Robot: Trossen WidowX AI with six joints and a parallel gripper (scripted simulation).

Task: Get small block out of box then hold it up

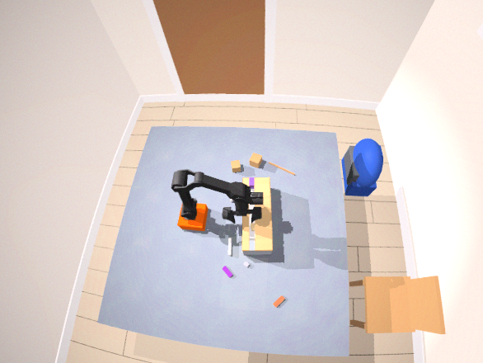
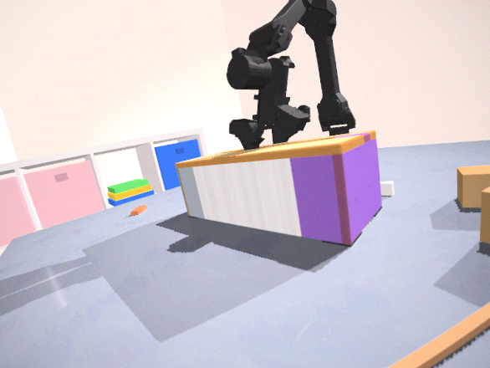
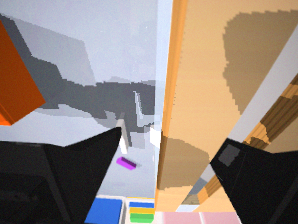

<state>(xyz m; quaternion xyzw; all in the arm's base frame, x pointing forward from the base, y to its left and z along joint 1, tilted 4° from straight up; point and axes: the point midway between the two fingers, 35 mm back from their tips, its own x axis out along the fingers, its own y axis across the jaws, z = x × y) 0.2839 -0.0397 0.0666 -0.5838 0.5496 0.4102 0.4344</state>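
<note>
Right now the tan block is 5 cm ahead of my gripper tip and 2 cm to the right of it. Also, from my gripper tip: long box 3 cm ahead, 5 cm to the left, 3 cm below; then grey metal block 2 cm ahead, 20 cm to the right, 8 cm below; then thin stick 21 cm ahead, 36 cm to the left, 9 cm below.
</note>
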